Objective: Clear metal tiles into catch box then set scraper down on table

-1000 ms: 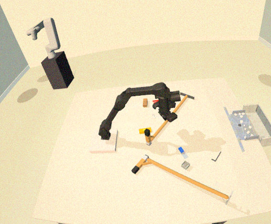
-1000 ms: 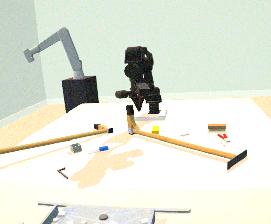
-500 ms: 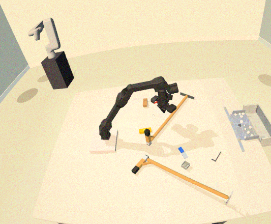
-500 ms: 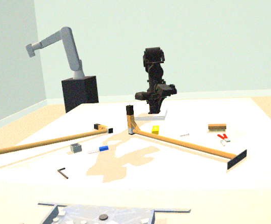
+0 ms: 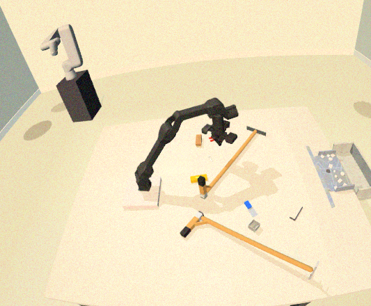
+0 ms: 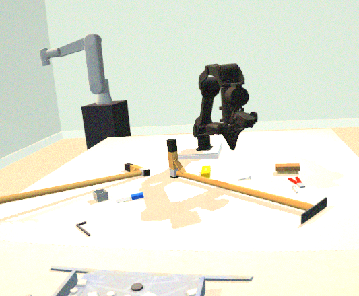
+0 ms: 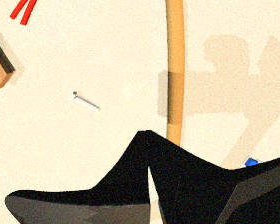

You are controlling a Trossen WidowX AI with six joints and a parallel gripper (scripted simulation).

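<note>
Now: the long scraper 70 mm ahead of my gripper tip and 60 mm below it. The rest, counted from my gripper tip: yellow block (120 mm to the right, 120 mm behind, 110 mm below); red tool (210 mm to the left, 120 mm below, 30 mm behind); wooden block (170 mm to the left, 140 mm behind, 110 mm below).
</note>
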